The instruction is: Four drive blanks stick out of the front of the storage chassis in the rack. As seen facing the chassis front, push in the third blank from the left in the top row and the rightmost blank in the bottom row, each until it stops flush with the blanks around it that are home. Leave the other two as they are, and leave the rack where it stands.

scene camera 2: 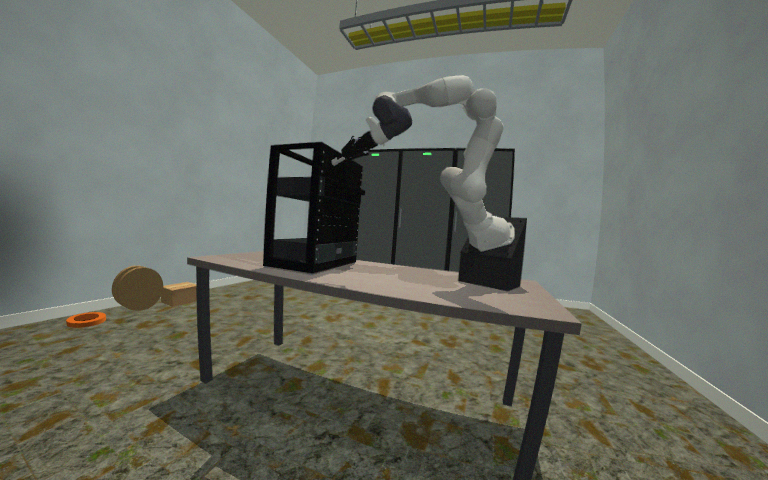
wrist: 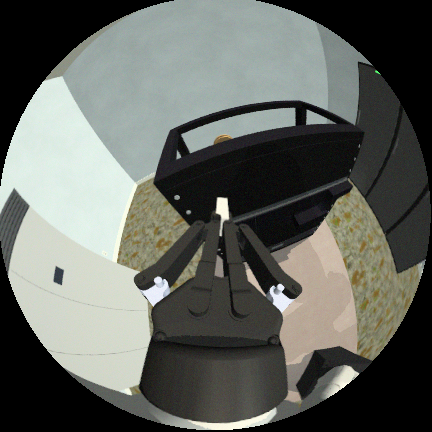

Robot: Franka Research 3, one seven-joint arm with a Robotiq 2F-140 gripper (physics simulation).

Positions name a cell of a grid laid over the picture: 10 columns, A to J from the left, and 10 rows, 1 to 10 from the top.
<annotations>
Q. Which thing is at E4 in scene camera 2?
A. A black rack.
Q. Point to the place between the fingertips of my gripper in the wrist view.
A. F5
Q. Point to a black rack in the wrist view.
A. At G5
</annotations>
